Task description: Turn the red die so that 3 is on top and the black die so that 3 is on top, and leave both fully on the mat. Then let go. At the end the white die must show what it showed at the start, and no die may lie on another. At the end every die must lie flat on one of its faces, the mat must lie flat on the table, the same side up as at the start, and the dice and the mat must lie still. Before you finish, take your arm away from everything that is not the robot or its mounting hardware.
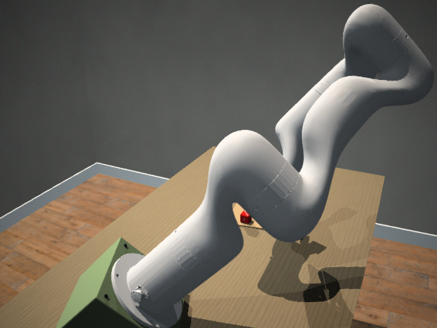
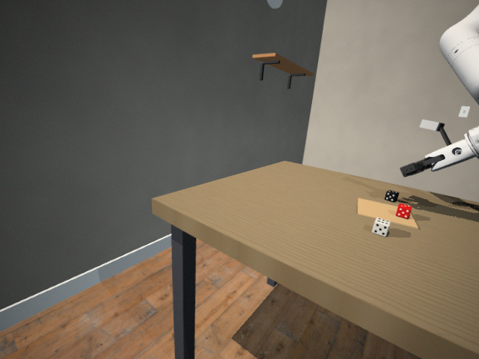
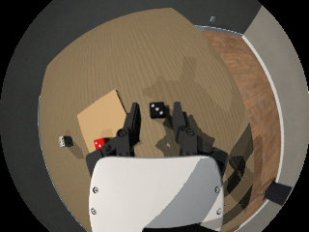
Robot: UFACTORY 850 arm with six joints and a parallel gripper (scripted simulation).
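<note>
Now: hand 10 cm above the black die, 3 cm short of it and 1 cm to the left of it. From my hand the other things lie so: red die 13 cm to the left, 10 cm below, 1 cm ahead; tan mat 13 cm to the left, 11 cm below, 5 cm ahead; white die 28 cm to the left, 10 cm below, 6 cm ahead.
</note>
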